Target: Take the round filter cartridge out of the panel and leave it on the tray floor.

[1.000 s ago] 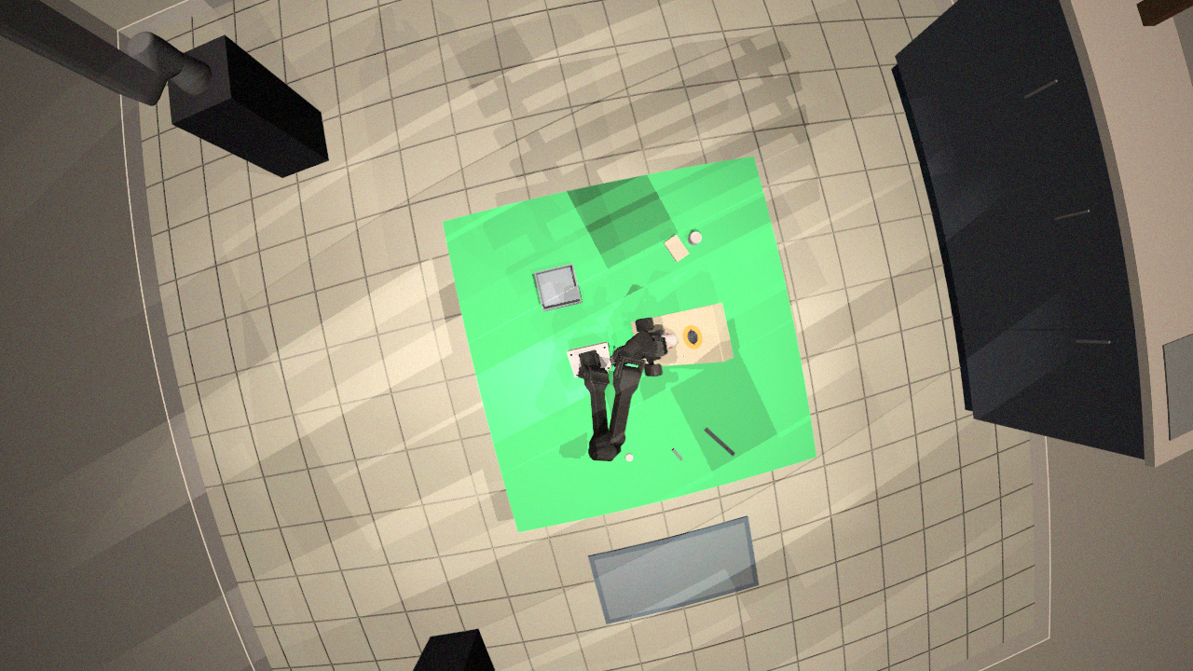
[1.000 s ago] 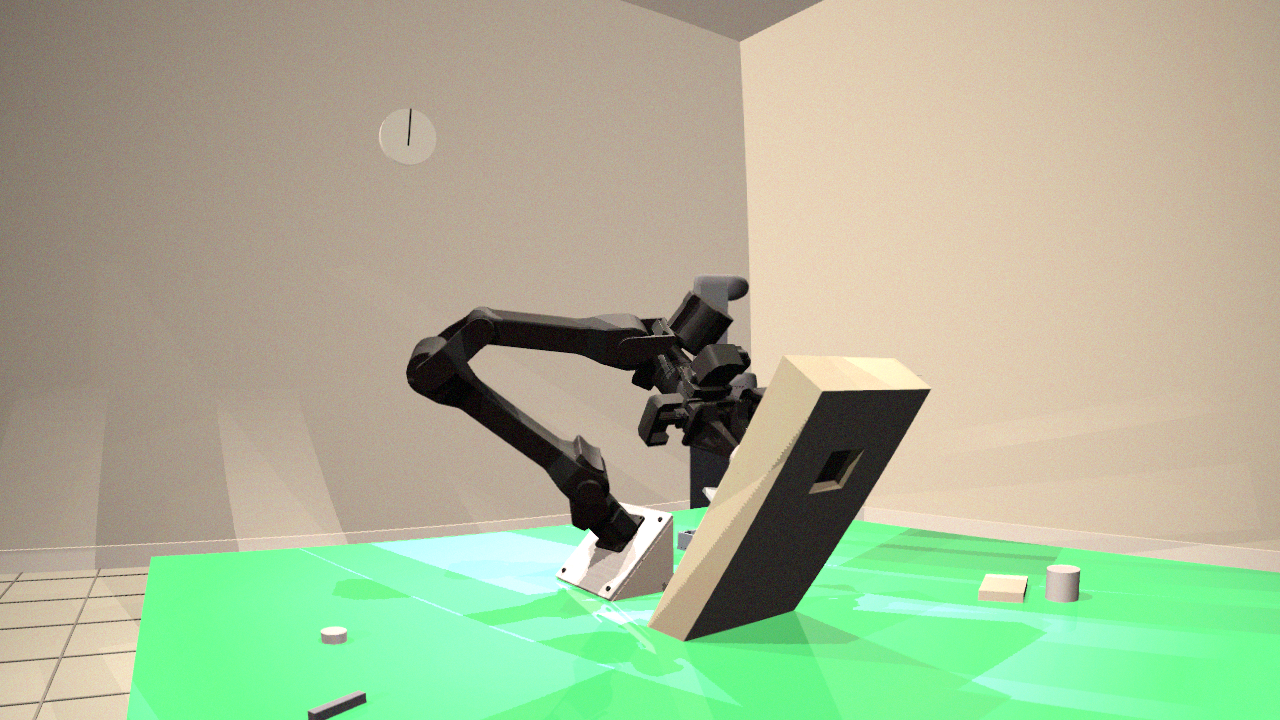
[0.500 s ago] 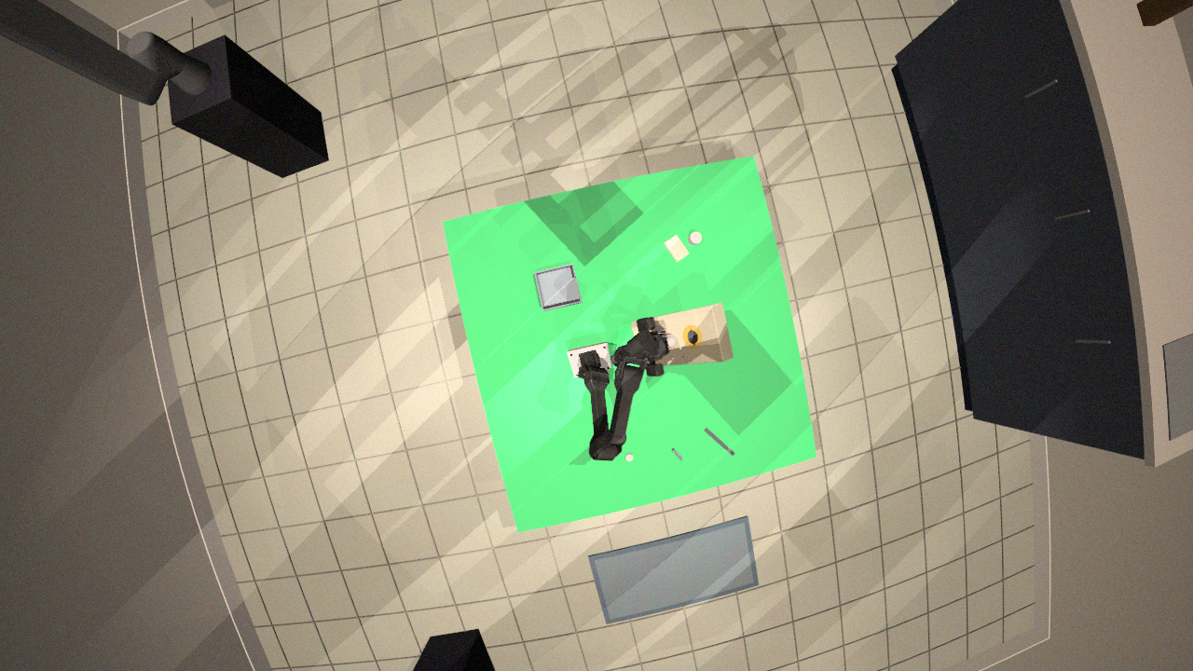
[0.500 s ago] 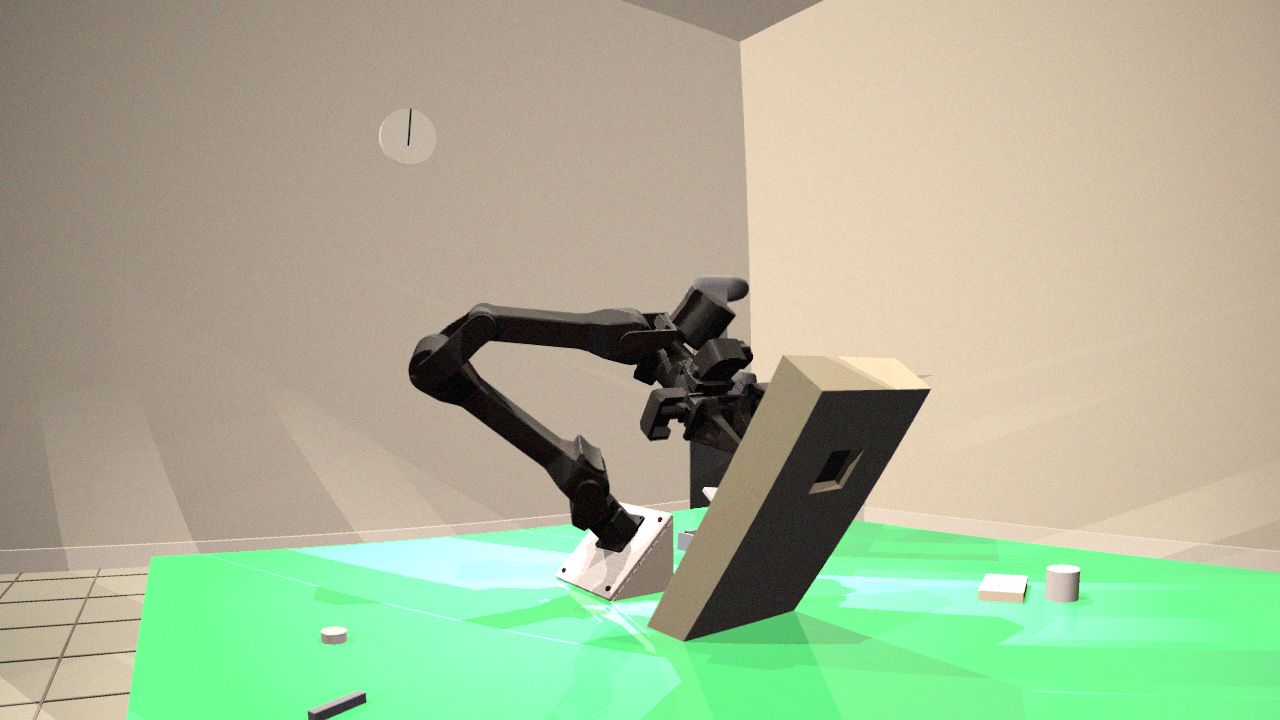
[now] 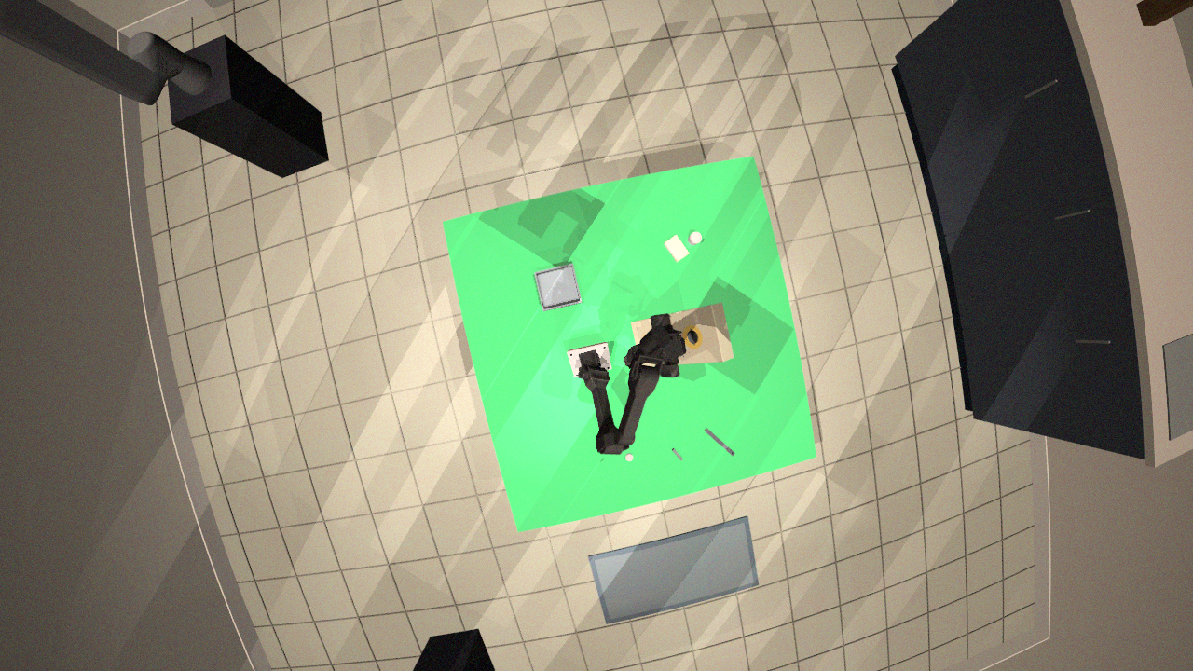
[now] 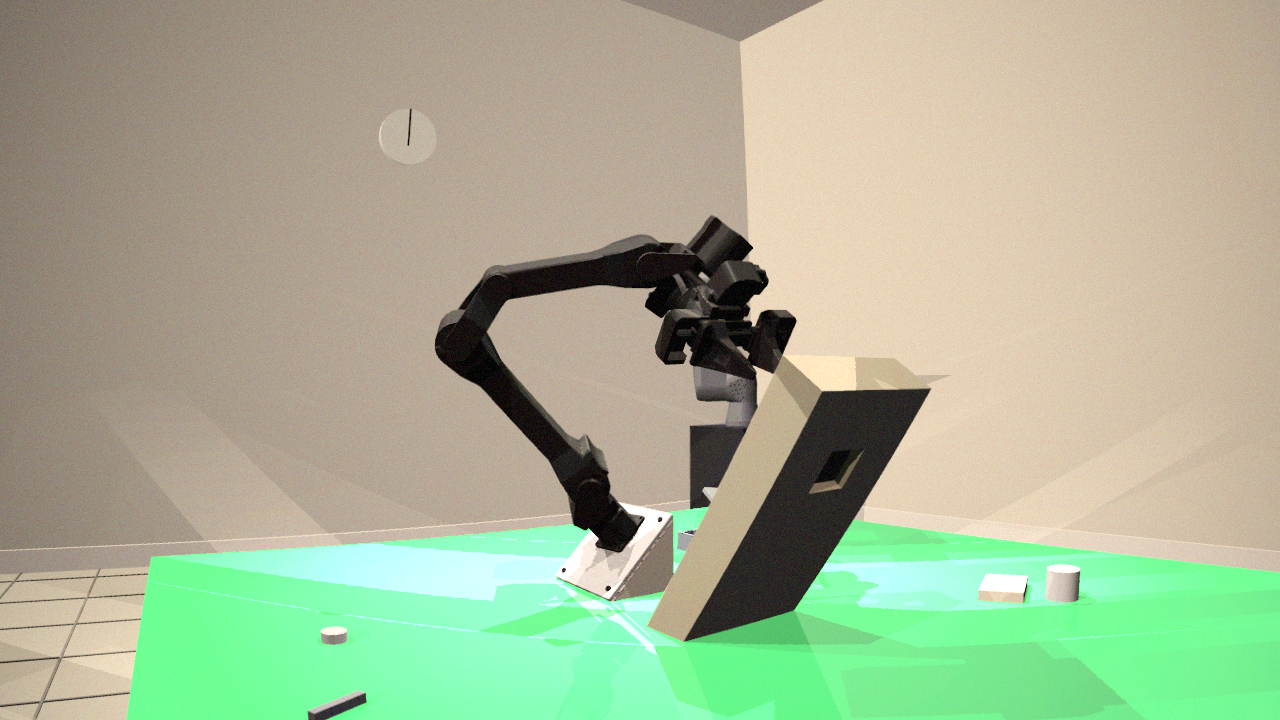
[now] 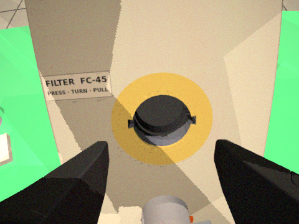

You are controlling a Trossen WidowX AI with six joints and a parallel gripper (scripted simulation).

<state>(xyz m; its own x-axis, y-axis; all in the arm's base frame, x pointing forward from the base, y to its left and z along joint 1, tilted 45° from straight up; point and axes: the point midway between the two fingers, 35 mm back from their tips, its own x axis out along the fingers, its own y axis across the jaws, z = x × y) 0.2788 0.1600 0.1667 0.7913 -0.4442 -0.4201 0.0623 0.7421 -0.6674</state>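
Right now the round white filter cartridge is 20 mm behind my gripper tip and 130 mm below it. From my gripper tip the other things lie so: beige block (140 mm ahead, 320 mm to the left, 290 mm below); small white cylinder (220 mm ahead, 340 mm to the left, 280 mm below); tan service panel (20 mm ahead, 150 mm below).
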